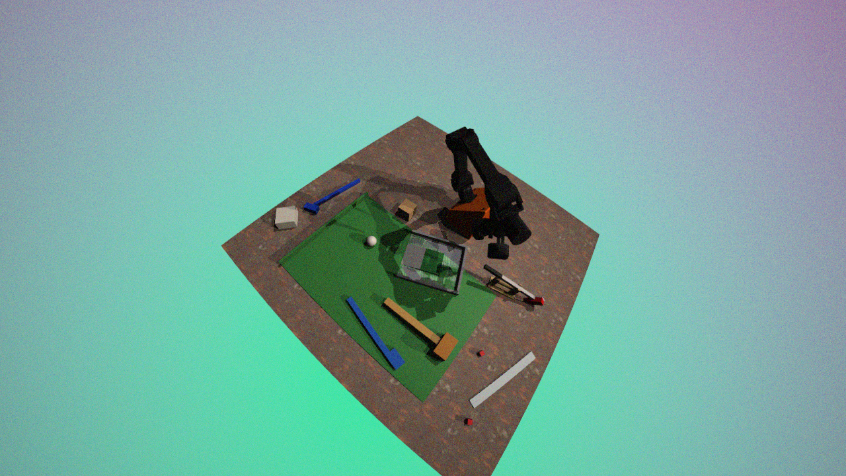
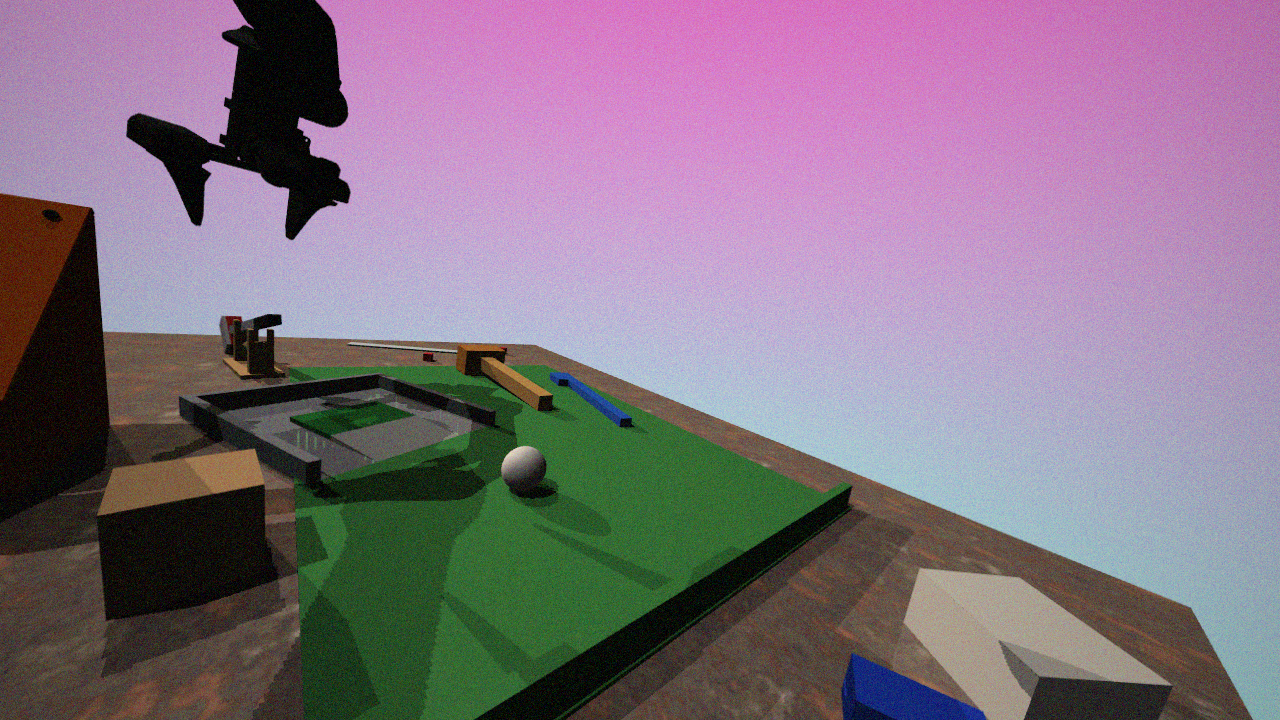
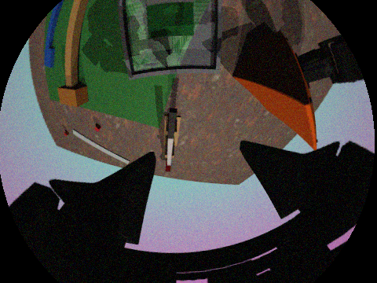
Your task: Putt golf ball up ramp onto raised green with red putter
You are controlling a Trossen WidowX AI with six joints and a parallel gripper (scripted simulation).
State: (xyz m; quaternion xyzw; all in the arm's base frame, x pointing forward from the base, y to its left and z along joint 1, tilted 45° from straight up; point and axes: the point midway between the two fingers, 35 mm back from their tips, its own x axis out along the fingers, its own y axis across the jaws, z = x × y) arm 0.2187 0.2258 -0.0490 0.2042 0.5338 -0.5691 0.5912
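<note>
The tan block lies 10 mm behind my gripper tip, 390 mm to the right of it and 180 mm below it. From my gripper tip the other things lie so: red putter (10 mm behind, 160 mm to the left, 150 mm below); white golf ball (200 mm ahead, 400 mm to the right, 190 mm below); white bar (290 mm ahead, 310 mm to the left, 210 mm below).
</note>
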